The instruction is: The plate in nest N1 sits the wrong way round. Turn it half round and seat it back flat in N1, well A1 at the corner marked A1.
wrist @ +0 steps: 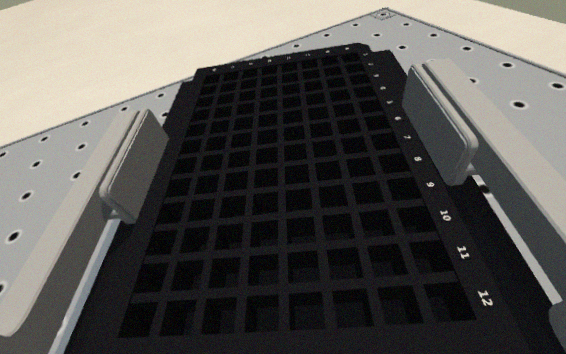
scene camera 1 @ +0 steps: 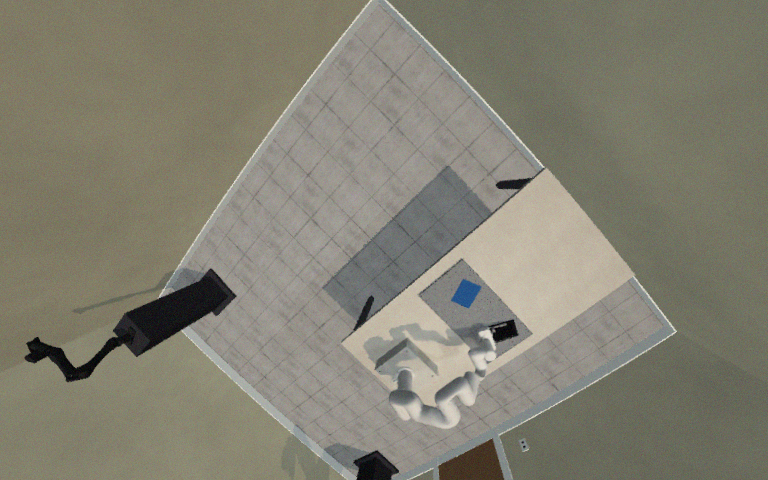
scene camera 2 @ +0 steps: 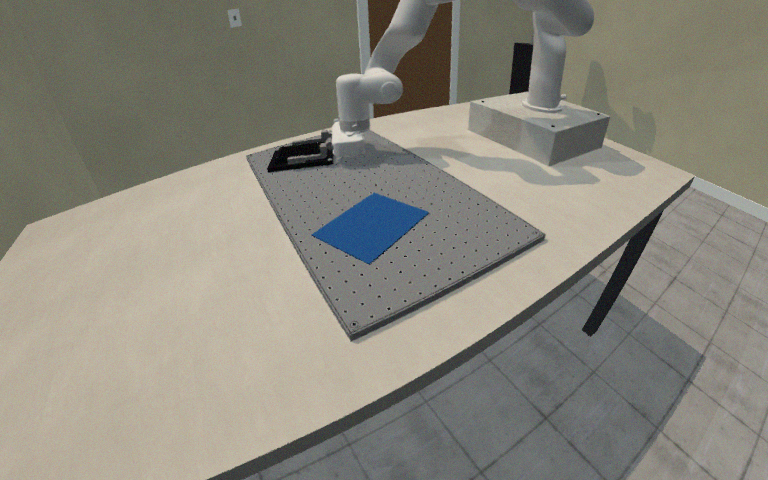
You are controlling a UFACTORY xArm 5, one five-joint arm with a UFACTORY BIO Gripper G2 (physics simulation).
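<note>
The black plate (scene camera 1: pixel 505 329) (scene camera 2: pixel 304 151) (wrist: pixel 291 198) lies in the black nest (wrist: pixel 395 65) at the far corner of the grey perforated board. In the wrist view its number 12 is nearest the camera and the low numbers are at the far end, along the right edge; the letters at the far end are too small to read. The corner mark A1 on the nest cannot be made out. My gripper (scene camera 2: pixel 289 152) (wrist: pixel 287 145) is open and low, its two fingers along the plate's long sides, holding nothing. In the wrist view small gaps show between the pads and the plate.
A blue rectangle (scene camera 1: pixel 466 293) (scene camera 2: pixel 370 227) lies on the perforated board (scene camera 1: pixel 438 288) (scene camera 2: pixel 447 226) (wrist: pixel 45 165). The arm's base block (scene camera 1: pixel 416 353) (scene camera 2: pixel 509 127) stands on the table (scene camera 1: pixel 555 243) (scene camera 2: pixel 169 283), beside the board.
</note>
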